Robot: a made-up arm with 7 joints. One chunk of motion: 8 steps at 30 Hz.
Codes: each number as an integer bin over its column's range. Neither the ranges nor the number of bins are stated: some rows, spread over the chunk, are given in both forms.
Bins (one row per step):
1: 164 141 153 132 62 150 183
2: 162 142 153 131 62 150 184
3: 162 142 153 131 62 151 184
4: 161 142 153 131 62 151 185
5: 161 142 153 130 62 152 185
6: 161 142 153 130 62 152 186
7: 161 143 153 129 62 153 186
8: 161 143 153 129 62 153 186
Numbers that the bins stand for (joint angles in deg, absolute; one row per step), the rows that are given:
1: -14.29 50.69 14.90 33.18 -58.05 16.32 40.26
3: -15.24 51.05 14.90 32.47 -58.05 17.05 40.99
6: -15.71 51.05 14.90 31.76 -58.05 17.77 42.44
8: -15.71 51.41 14.90 31.06 -58.05 18.50 42.44
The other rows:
2: -15.24 51.05 14.90 32.47 -58.05 16.32 40.99
4: -15.71 51.05 14.90 32.47 -58.05 17.05 41.72
5: -15.71 51.05 14.90 31.76 -58.05 17.77 41.72
7: -15.71 51.41 14.90 31.06 -58.05 18.50 42.44

